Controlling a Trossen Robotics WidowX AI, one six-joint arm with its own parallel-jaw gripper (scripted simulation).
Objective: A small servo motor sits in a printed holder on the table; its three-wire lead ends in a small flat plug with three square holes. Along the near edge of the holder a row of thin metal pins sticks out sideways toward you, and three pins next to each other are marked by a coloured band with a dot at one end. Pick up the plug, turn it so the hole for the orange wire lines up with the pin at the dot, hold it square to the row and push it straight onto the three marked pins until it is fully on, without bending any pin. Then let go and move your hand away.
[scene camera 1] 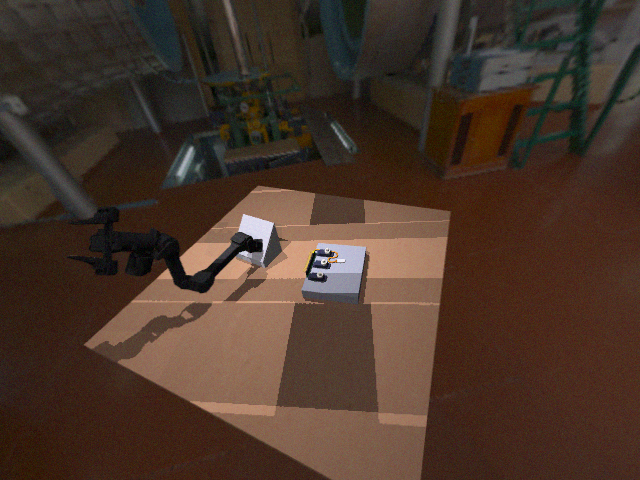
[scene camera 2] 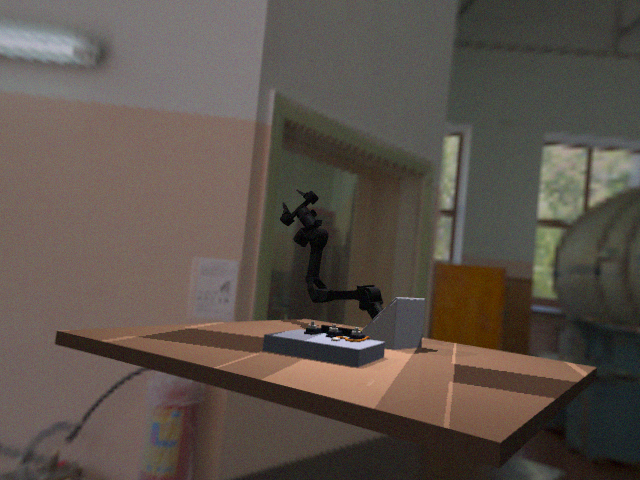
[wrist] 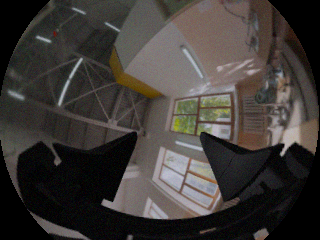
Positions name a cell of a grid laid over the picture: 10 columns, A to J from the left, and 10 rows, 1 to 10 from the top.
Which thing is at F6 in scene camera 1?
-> A grey printed holder.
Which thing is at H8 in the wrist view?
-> My gripper.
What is my gripper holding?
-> Nothing.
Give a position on a grey printed holder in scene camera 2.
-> E8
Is my gripper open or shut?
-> Open.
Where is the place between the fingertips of my gripper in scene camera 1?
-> B5
